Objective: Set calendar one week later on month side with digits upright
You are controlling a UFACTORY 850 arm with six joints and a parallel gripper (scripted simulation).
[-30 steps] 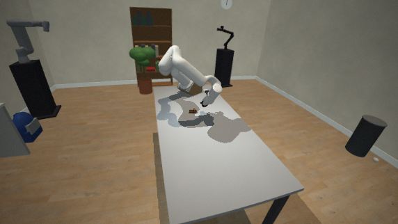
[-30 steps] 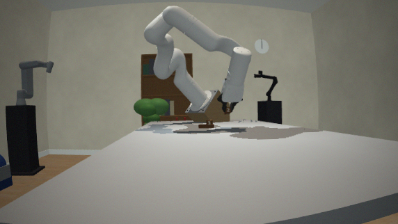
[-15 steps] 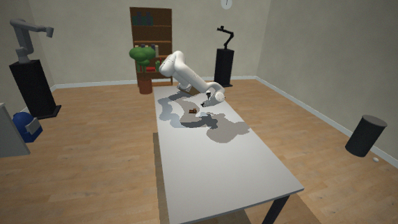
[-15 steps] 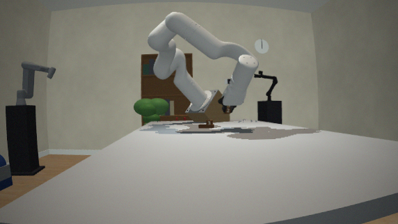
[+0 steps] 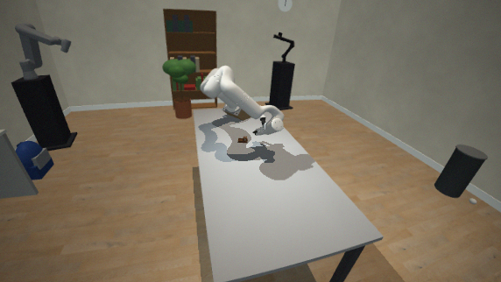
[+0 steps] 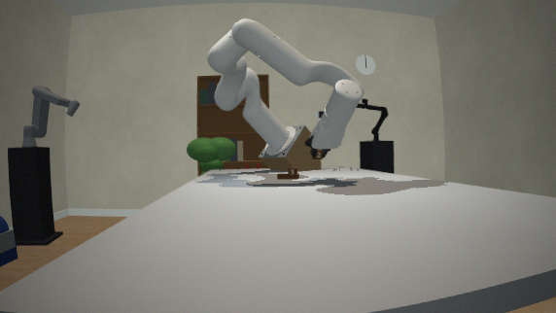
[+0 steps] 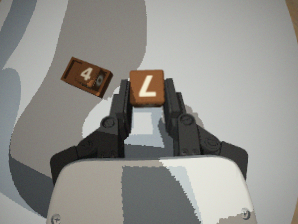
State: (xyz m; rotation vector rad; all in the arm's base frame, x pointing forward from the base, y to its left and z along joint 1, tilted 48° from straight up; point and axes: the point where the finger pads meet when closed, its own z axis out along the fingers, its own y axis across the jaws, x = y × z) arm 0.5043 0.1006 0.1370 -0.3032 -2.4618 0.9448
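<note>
My gripper is now 90 mm to the left of the tray, 90 mm above it and 70 mm past it. Also, from my hand: brown cube (20 mm behind, 10 mm below).
</note>
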